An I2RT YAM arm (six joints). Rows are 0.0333 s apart.
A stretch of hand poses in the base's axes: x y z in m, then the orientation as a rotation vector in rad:
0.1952 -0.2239 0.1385 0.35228 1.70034 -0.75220
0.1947 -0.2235 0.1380 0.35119 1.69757 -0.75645
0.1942 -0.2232 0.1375 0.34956 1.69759 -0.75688
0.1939 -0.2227 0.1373 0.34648 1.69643 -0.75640
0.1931 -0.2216 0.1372 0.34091 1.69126 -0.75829
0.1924 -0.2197 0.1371 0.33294 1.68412 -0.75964
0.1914 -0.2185 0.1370 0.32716 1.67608 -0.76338
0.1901 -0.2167 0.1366 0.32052 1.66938 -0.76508
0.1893 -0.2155 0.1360 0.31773 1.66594 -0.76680
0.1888 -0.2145 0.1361 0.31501 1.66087 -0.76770
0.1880 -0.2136 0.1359 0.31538 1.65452 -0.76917
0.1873 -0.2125 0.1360 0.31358 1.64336 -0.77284
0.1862 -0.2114 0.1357 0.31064 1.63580 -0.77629
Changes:
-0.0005 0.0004 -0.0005 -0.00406 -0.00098 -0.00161
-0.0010 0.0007 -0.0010 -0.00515 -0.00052 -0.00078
-0.0013 0.0012 -0.0012 -0.00689 -0.00112 0.00159
-0.0021 0.0023 -0.0013 -0.01276 -0.00411 0.00442
-0.0028 0.0042 -0.0014 -0.02027 -0.00857 0.00926
-0.0038 0.0054 -0.0015 -0.02840 -0.01352 0.01128
-0.0051 0.0072 -0.0019 -0.03530 -0.01770 0.01500
-0.0059 0.0084 -0.0025 -0.03902 -0.01970 0.01600
-0.0064 0.0094 -0.0024 -0.04282 -0.02344 0.01751
-0.0072 0.0103 -0.0026 -0.04582 -0.02878 0.01670
-0.0079 0.0114 -0.0025 -0.05301 -0.03731 0.01624
-0.0090 0.0125 -0.0028 -0.05936 -0.04243 0.01649

